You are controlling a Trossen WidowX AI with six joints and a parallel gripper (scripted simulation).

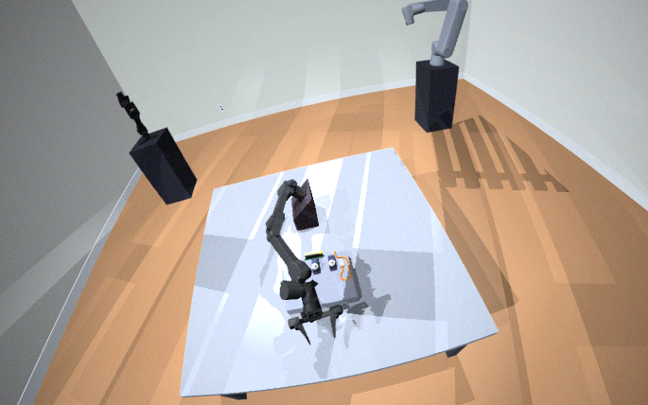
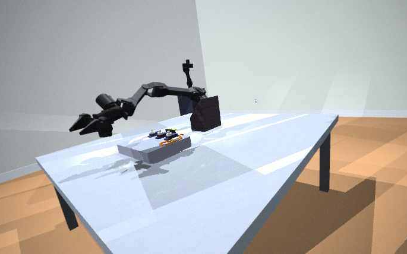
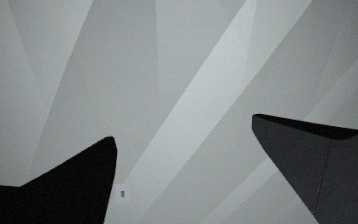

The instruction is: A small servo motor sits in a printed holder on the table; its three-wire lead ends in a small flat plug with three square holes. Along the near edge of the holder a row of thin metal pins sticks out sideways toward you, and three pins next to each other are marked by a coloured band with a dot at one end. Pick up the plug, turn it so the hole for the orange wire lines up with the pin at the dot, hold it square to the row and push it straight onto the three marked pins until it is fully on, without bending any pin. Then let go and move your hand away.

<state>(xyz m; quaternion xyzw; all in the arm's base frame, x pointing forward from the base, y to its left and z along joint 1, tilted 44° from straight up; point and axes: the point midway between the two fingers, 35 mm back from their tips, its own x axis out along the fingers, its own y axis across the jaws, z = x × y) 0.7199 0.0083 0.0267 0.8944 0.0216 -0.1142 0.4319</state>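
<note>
My gripper tip is now 270 mm past the grey printed holder and 150 mm above it.
</note>
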